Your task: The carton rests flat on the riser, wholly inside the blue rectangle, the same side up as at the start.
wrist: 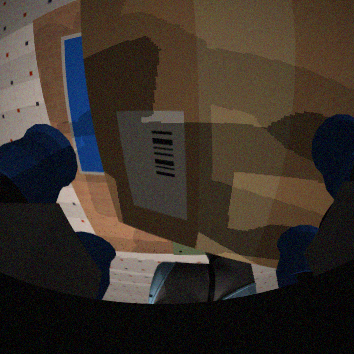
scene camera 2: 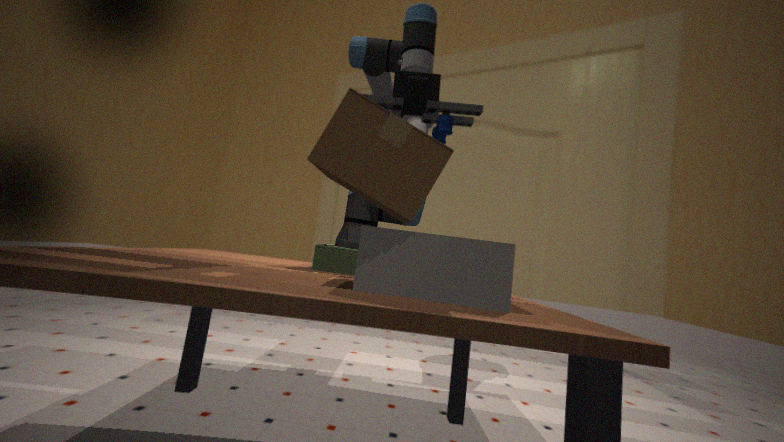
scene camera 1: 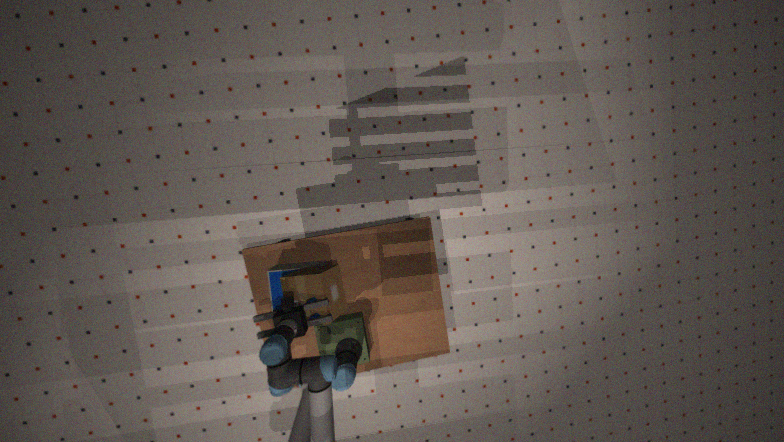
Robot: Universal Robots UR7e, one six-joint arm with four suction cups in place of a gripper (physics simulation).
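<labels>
My suction head (wrist: 45, 161) is carrying a brown carton (scene camera 2: 372, 152); the carton touches nothing else. On the table sits a grey riser (scene camera 2: 475, 273).
</labels>
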